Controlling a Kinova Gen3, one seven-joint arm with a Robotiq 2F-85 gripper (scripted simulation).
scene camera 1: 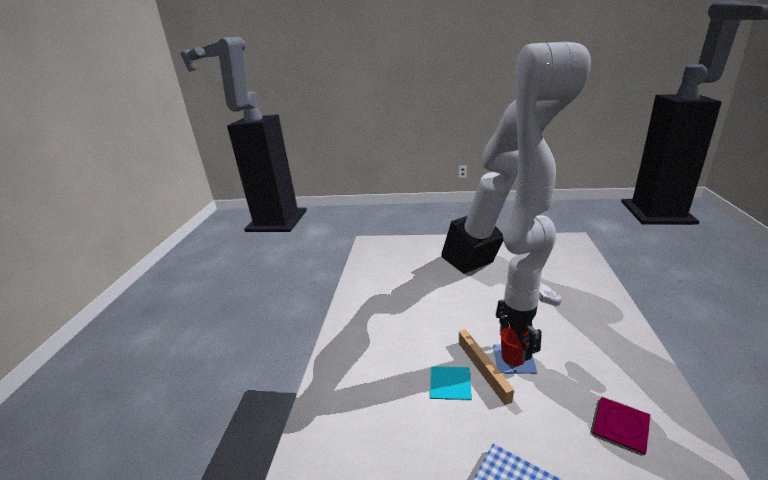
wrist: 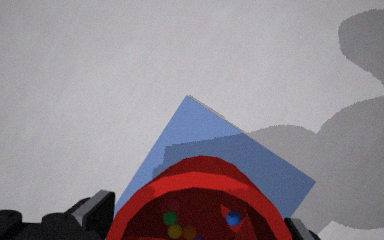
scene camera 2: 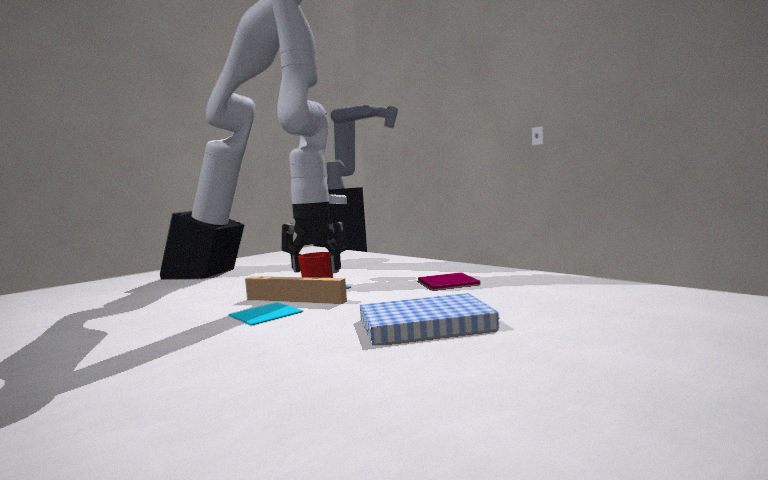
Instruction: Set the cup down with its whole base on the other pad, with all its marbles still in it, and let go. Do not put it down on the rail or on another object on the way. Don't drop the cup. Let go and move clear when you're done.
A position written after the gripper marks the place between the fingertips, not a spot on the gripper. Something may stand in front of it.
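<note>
Scene camera 1: the gripper (scene camera 1: pixel 514 346), a red cup (scene camera 1: pixel 511 354), a cyan pad (scene camera 1: pixel 446 382). Scene camera 2: the gripper (scene camera 2: pixel 316 272), the red cup (scene camera 2: pixel 317 265), the cyan pad (scene camera 2: pixel 253 316). Wrist view: the gripper (wrist: pixel 196 223).
</note>
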